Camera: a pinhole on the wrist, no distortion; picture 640 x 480 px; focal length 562.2 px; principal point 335.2 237.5 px. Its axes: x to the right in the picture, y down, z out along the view. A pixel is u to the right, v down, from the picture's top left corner.
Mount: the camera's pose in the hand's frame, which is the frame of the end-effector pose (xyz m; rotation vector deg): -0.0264 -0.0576 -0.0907 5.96 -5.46 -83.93
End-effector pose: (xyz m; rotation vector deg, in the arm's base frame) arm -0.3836 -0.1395 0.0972 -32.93 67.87 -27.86
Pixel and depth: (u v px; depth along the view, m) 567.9 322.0 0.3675
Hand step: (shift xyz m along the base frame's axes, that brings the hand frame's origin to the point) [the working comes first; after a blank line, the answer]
In the camera's frame: 0.1521 0.0552 0.3675

0.2550 -0.1109 0.2116
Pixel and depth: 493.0 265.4 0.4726
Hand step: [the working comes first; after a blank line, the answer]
In the camera's frame: 0.1327 0.0235 0.4726

0.3366 -0.0542 0.2622
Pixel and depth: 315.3 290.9 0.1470
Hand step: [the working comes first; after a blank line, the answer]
In the camera's frame: -0.0052 0.0140 0.1470

0.0414 -0.0109 0.0722
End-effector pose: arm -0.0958 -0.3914 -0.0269 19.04 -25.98 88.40
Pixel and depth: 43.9 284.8 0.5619
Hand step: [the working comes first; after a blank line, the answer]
In the camera's frame: -0.2911 0.0473 0.5619

-0.2609 -0.2959 0.3564
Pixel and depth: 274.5 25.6 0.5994
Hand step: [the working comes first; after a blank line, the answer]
In the camera's frame: -0.0647 -0.2259 0.5994

-0.0012 -0.5197 0.2575
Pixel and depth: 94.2 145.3 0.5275
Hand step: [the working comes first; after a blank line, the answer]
In the camera's frame: -0.2261 -0.0865 0.5275

-0.1762 -0.3782 0.2596
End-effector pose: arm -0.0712 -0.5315 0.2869 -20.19 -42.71 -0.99
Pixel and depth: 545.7 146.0 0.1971
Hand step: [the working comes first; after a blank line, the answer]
In the camera's frame: 0.0738 -0.0321 0.1971

-0.1414 -0.1047 0.0601
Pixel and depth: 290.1 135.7 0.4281
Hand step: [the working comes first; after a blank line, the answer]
In the camera's frame: -0.0343 -0.0775 0.4281

-0.3380 0.0516 0.1237
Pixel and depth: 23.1 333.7 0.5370
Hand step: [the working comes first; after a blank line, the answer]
In the camera's frame: -0.2981 0.0919 0.5370

-0.2919 0.3687 0.2099
